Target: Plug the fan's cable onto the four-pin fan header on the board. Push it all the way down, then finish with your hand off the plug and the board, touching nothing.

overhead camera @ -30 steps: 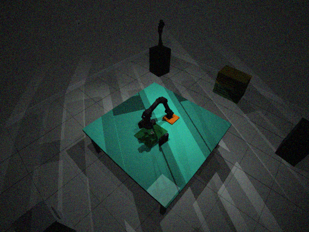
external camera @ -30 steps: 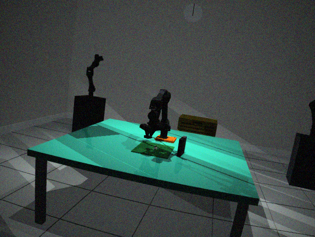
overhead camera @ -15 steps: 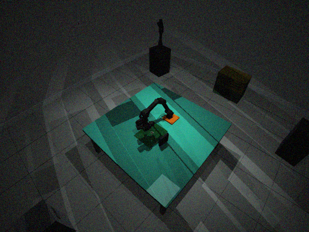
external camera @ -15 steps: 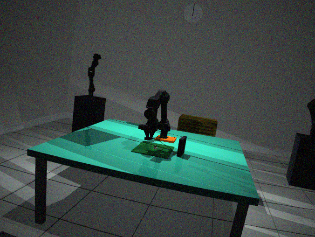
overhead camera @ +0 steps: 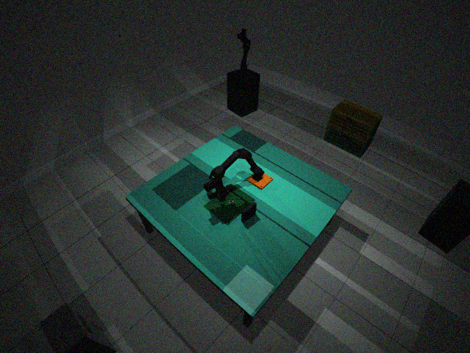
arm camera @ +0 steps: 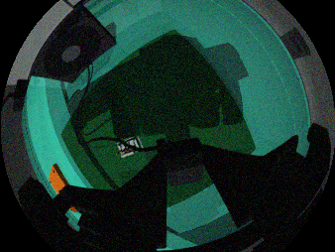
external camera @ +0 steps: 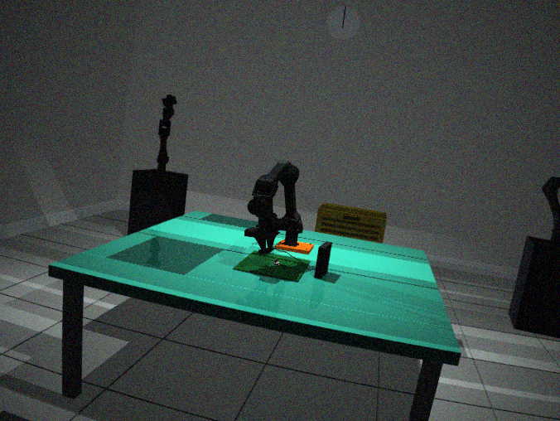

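Right now the green board is 60 mm behind my gripper tip, 20 mm to the left of it and 80 mm below it. The rest, counted from my gripper tip: dark fan plug 10 mm to the right; then black fan 80 mm behind, 190 mm to the left.
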